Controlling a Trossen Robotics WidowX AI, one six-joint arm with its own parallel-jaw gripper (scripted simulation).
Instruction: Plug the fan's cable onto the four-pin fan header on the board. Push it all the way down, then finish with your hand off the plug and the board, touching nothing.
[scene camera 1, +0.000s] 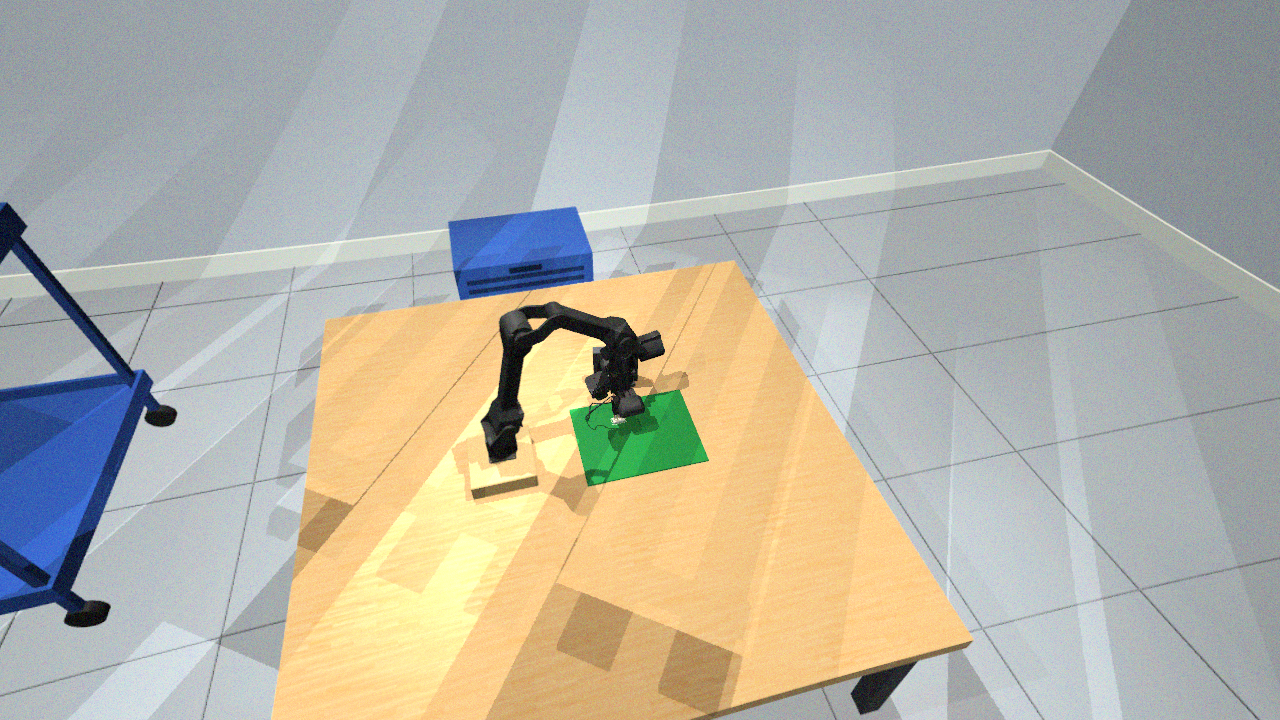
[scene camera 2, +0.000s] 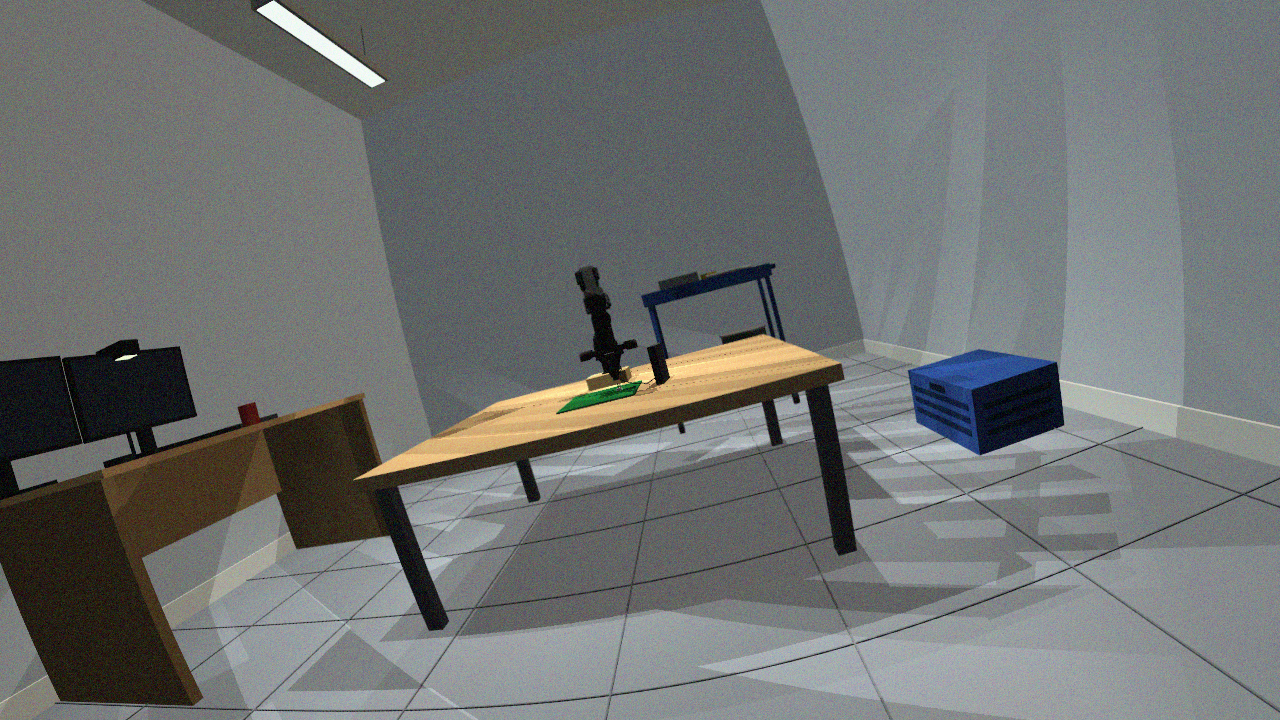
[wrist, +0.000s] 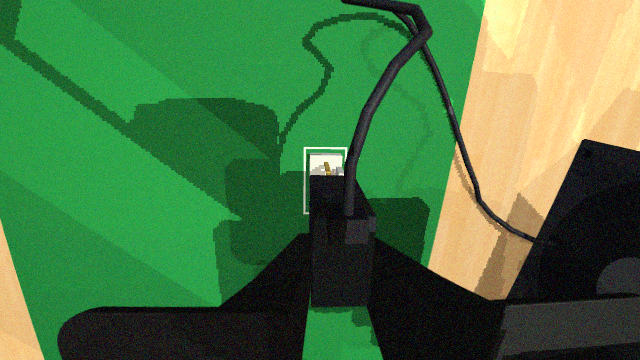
Scene:
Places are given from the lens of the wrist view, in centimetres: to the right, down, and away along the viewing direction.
gripper (wrist: 333, 243): 0, 2, 11
green board (wrist: 159, 159): -8, -1, 15
black fan (wrist: 586, 220): 14, 2, 15
The marked spots on the black fan and the green board are 22 cm apart.

